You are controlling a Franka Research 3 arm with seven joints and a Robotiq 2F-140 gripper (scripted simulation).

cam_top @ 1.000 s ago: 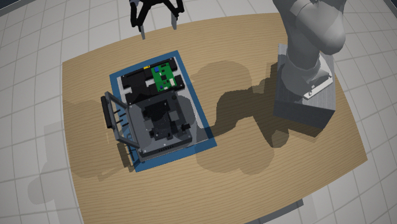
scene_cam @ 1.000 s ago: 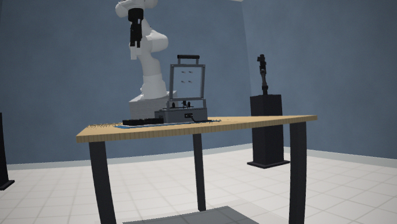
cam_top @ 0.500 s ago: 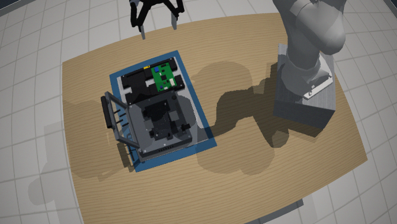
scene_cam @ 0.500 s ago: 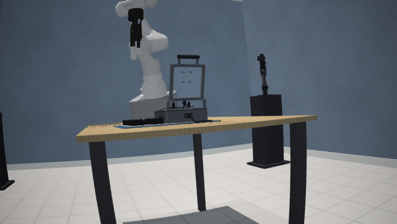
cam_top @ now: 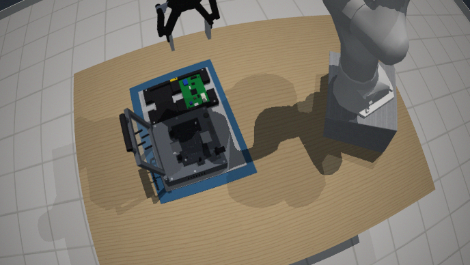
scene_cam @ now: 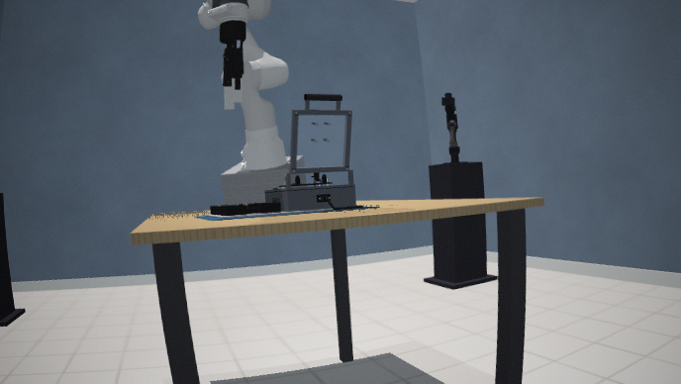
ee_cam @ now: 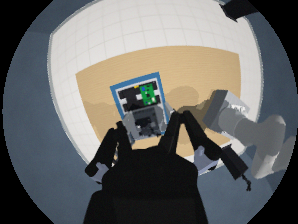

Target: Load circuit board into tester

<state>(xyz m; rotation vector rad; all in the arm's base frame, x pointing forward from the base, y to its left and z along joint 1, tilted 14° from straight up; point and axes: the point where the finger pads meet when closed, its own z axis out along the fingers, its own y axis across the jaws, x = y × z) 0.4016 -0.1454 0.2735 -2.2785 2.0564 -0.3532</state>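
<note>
The green circuit board is 29 cm below my hand. The rest, counted from my hand: black post (2 cm behind, 23 cm to the left, 23 cm below); see-through lid (17 cm ahead, 19 cm to the left, 13 cm below).
</note>
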